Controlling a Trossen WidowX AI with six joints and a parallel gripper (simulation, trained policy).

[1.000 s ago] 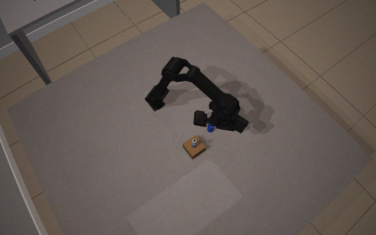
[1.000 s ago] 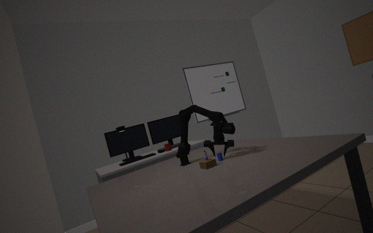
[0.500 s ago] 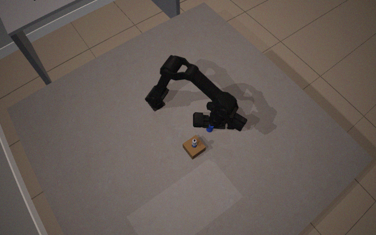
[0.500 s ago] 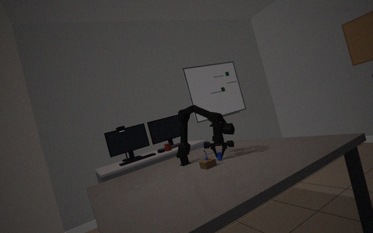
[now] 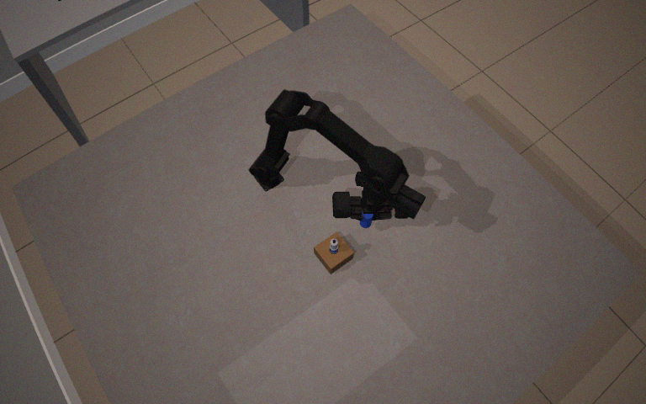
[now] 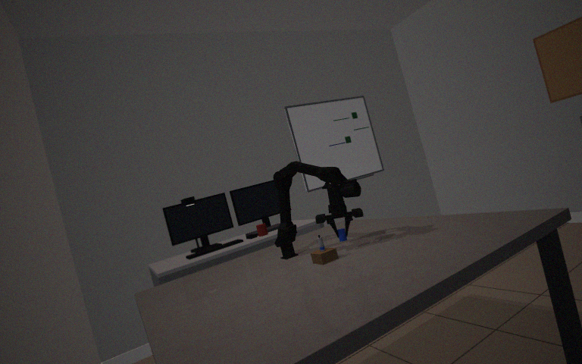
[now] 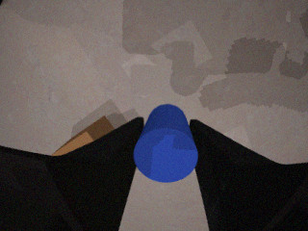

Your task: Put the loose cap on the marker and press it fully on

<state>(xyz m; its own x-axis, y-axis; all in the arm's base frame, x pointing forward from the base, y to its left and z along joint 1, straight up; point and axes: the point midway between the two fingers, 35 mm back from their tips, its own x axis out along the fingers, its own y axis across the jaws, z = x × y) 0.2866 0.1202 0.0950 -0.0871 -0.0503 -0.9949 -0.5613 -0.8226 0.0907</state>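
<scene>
The marker is 11 cm to the right of my gripper tip, 2 cm above it and 1 cm ahead of it. Round my gripper tip: brown holder block 11 cm to the right, 4 cm below, 1 cm ahead; then blue cap 1 cm above.
</scene>
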